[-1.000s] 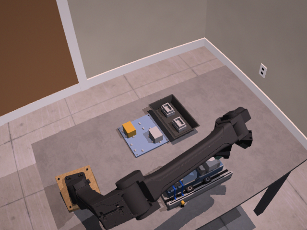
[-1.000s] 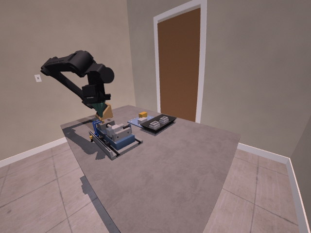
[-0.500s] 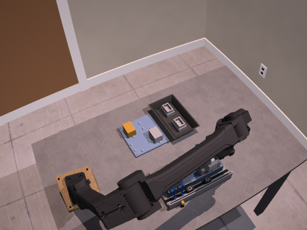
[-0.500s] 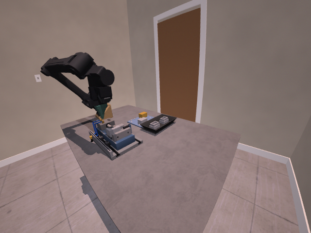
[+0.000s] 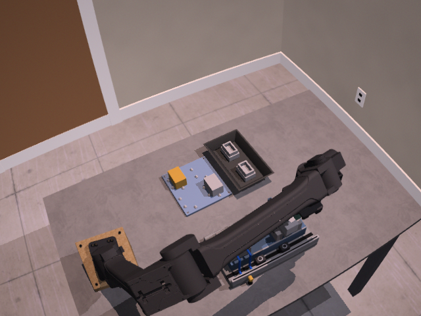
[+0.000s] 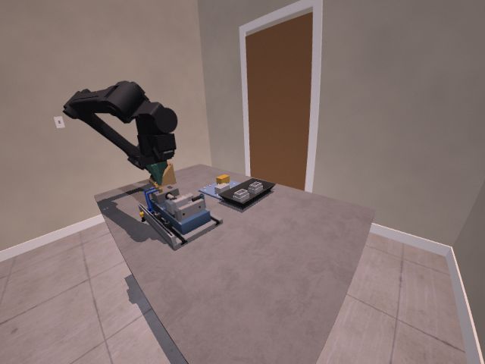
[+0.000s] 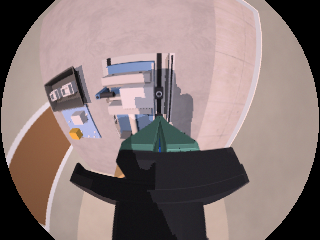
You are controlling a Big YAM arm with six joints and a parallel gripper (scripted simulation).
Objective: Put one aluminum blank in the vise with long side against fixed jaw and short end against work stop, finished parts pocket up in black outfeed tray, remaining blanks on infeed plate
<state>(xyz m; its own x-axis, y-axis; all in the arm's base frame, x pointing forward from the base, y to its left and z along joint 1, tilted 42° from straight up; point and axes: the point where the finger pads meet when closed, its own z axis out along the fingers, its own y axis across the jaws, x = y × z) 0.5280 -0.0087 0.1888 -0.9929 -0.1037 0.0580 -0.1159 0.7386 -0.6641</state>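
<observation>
The gray rail lies 150 mm below my hand, 60 mm behind it and 30 mm to the right of it. The rest, counted from my hand: yellow brass blank 380 mm to the left, 240 mm behind, 160 mm below; blue vise 150 mm below, 80 mm behind, 60 mm to the left.
</observation>
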